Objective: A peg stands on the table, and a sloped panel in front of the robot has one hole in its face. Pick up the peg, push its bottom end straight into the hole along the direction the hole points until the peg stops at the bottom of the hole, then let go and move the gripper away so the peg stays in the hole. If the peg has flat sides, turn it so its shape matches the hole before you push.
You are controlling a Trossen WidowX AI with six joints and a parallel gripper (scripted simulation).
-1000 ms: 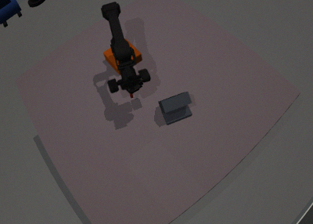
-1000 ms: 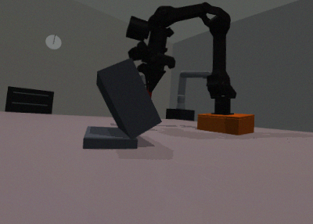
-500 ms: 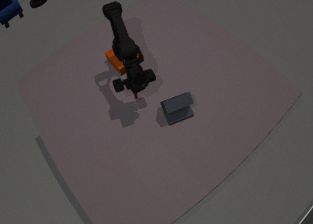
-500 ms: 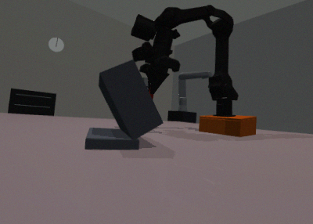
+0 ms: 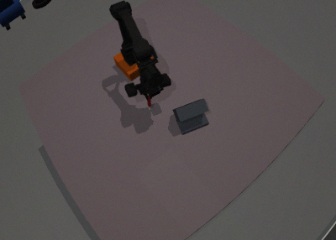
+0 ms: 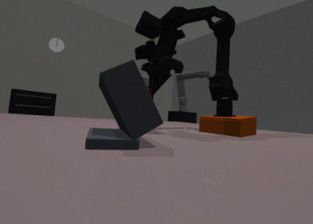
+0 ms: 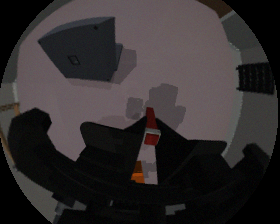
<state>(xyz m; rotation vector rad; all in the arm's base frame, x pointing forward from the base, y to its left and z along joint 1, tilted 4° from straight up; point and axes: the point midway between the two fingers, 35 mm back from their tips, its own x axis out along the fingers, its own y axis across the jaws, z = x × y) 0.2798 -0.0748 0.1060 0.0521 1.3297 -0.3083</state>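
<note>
Now: gripper tip 140 mm short of the dark grey sloped panel, 120 mm to the right of it and 40 mm above it. The rest, counted from my gripper tip: red peg: 20 mm above.
</note>
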